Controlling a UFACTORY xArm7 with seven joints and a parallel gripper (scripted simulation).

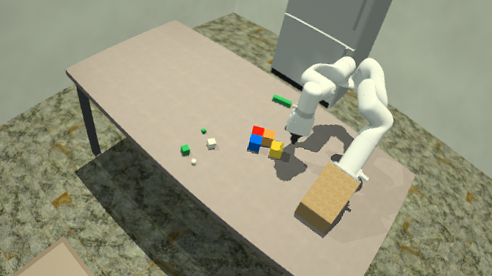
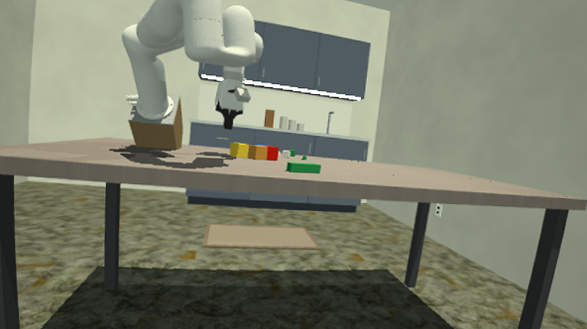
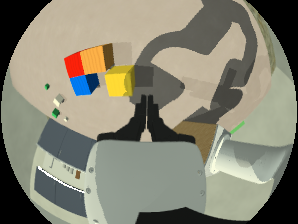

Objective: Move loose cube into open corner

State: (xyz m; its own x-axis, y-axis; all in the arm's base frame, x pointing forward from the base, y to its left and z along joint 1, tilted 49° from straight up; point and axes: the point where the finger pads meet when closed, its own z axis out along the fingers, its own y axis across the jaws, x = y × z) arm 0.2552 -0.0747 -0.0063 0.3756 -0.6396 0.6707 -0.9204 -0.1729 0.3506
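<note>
Now: the yellow cube 5 cm ahead of my hand, 2 cm to the left of it and 10 cm below it. From my hand the other things lie so: red cube 16 cm ahead, 10 cm below; then blue cube 14 cm ahead, 5 cm to the left, 10 cm below; then orange cube 12 cm ahead, 2 cm to the right, 10 cm below.
</note>
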